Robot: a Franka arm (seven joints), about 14 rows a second.
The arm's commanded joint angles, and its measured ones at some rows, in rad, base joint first. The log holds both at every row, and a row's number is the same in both.
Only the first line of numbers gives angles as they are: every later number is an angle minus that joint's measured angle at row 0.
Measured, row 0:
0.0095 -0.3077 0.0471 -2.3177 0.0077 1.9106 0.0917
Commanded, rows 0 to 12:
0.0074 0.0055 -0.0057 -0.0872 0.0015 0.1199 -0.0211
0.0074 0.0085 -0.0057 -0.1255 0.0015 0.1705 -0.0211
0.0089 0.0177 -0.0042 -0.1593 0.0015 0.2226 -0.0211
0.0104 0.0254 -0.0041 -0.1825 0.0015 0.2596 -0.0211
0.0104 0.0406 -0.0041 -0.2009 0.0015 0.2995 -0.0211
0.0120 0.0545 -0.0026 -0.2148 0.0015 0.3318 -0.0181
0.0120 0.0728 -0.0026 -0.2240 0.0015 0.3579 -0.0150
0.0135 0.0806 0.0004 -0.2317 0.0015 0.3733 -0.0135
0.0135 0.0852 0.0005 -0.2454 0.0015 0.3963 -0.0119
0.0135 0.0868 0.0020 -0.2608 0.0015 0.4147 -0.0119
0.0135 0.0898 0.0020 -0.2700 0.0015 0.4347 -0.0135
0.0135 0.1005 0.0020 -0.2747 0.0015 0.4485 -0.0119
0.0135 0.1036 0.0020 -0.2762 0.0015 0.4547 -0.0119
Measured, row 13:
0.0071 0.1019 0.0039 -0.2610 0.0001 0.4221 -0.0002
